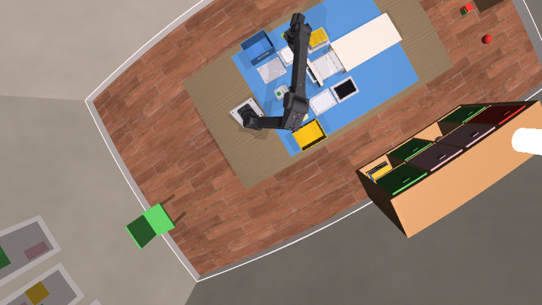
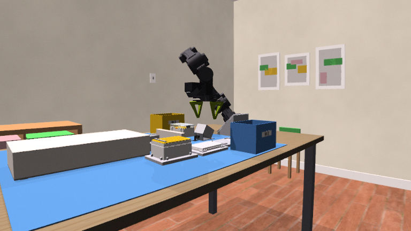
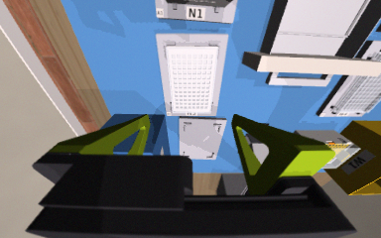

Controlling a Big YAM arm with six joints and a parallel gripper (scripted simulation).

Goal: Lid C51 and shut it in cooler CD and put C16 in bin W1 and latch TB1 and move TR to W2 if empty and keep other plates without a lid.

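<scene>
My gripper is now 12 cm above the plate lid. Also, from my hand: tip rack TR: 17 cm ahead, 2 cm to the right, 9 cm below; then nest label N1: 11 cm ahead, 1 cm to the right, 14 cm below; then white plate: 13 cm below.
</scene>
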